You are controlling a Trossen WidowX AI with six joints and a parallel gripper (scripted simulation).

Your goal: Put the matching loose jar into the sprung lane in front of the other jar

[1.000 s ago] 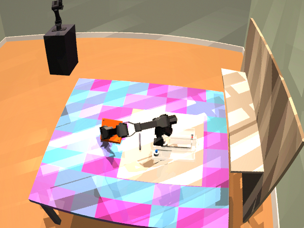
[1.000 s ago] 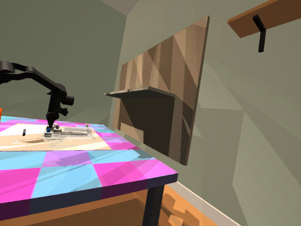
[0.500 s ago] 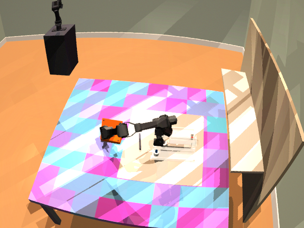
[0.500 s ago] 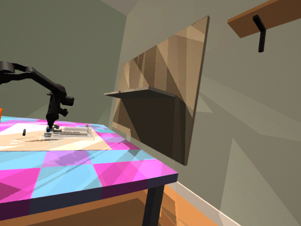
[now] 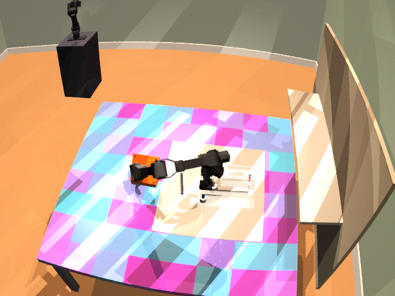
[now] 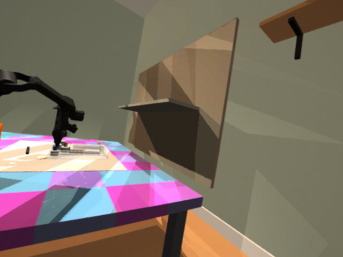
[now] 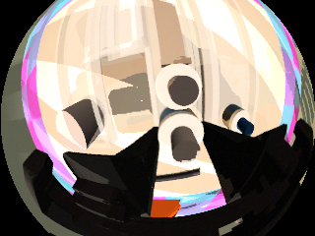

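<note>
Now: the thin dark rod 13 cm behind my gripper tip, 3 cm below it and 2 cm to the left of it. Also, from my gripper tip: clear sprung lane (14 cm ahead, 4 cm to the left, 2 cm below); then red mark (22 cm ahead, 5 cm to the left, 3 cm above); then pusher plate (14 cm ahead, 4 cm to the left, 1 cm above).
</note>
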